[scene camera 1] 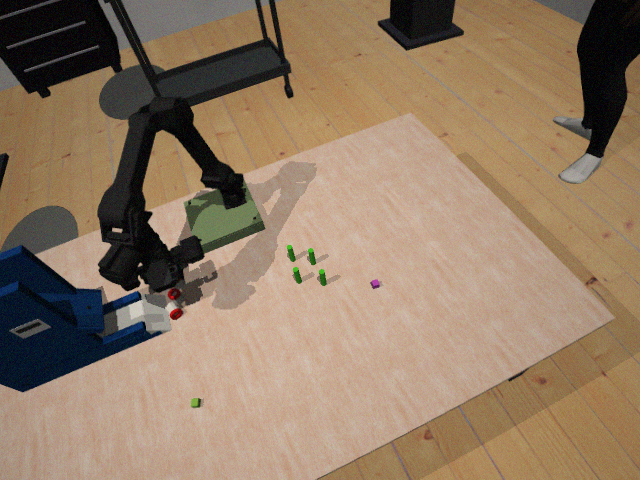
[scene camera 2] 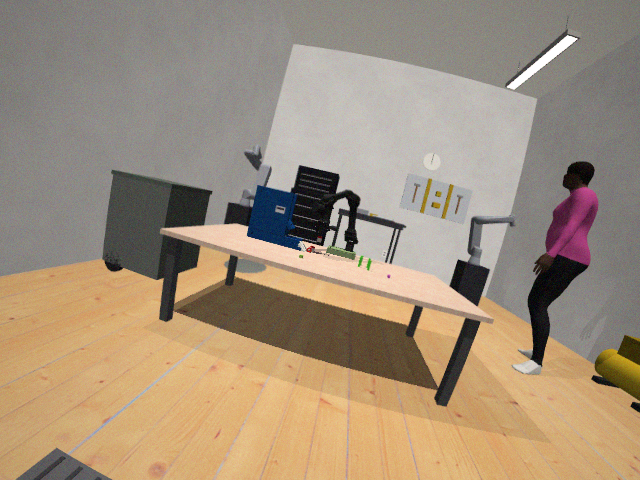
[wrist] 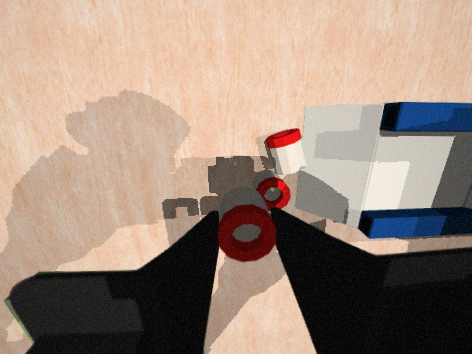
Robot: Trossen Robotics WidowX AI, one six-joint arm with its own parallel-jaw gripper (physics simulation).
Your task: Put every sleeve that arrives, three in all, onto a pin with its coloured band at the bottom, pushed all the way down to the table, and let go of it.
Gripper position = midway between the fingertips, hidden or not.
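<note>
Scene camera 1 shows the gripper (scene camera 1: pixel 176 281), and the wrist camera has a view of the gripper (wrist: pixel 244 216) too.
</note>
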